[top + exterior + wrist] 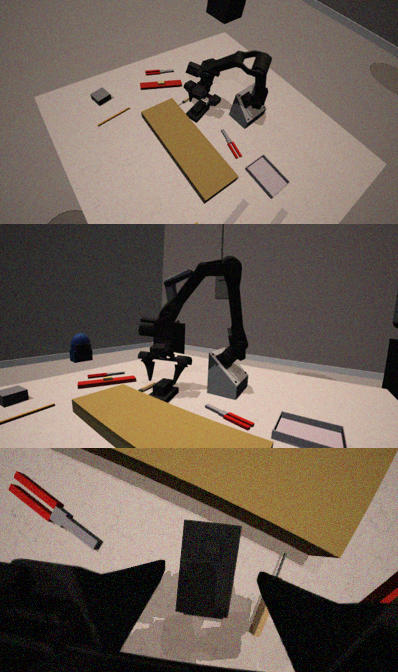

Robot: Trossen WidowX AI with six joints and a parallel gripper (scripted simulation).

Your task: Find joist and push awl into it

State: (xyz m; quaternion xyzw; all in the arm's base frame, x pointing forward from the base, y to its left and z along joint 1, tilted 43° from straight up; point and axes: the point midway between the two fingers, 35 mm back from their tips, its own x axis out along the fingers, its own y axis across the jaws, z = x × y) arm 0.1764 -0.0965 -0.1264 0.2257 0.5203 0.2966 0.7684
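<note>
The stud finder lies 10 mm ahead of my gripper tip and 10 mm below it. From my gripper tip the other things lie so: red level (30 mm ahead, 270 mm to the right, 40 mm below); pencil (340 mm ahead, 230 mm to the right, 50 mm below); awl (100 mm to the right, 50 mm below).
</note>
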